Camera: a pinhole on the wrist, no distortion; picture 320 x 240 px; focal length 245.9 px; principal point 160.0 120.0 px. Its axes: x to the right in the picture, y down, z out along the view. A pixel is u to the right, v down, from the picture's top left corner.
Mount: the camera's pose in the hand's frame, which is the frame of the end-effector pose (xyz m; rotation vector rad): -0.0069 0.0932 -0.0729 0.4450 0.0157 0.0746
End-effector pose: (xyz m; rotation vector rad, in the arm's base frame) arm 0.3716 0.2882 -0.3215 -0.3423 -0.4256 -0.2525
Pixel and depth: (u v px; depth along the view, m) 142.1 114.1 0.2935
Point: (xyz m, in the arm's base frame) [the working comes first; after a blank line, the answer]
In the camera's frame: -0.0214 -0.0070 0.2935

0.2750 0.3248 -0.1571
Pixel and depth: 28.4 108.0 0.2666
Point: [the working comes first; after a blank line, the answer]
In the camera's frame: -0.1427 -0.0130 0.2666

0.1768 0.3322 -0.2330
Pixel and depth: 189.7 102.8 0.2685
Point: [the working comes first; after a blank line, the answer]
In the camera's frame: 0.0324 -0.0188 0.2685

0.3335 0.3094 -0.1580
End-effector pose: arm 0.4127 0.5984 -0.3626 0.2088 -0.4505 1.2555
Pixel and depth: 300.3 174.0 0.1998
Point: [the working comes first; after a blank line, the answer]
In the camera's frame: 0.1140 0.0439 0.1998

0.3593 0.6611 -0.2064
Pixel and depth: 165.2 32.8 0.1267
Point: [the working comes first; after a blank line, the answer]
In the camera's frame: 0.0027 -0.0449 0.1267

0.4100 0.5917 -0.3414
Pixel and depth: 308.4 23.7 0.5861
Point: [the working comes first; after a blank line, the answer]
In the camera's frame: 0.3537 -0.2295 0.5861

0.7474 0.6838 0.1546
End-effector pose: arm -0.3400 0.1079 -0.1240 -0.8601 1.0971 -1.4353
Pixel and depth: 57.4 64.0 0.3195
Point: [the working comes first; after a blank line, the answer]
In the camera's frame: -0.1333 -0.0728 0.3195

-0.1866 0.1992 0.0544
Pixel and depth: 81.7 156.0 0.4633
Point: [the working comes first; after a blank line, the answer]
In the camera's frame: -0.1475 0.0678 0.4633

0.0146 0.1871 0.0547
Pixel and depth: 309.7 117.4 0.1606
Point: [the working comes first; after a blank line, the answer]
In the camera's frame: 0.0978 -0.0017 0.1606

-0.2785 0.0018 -0.1361
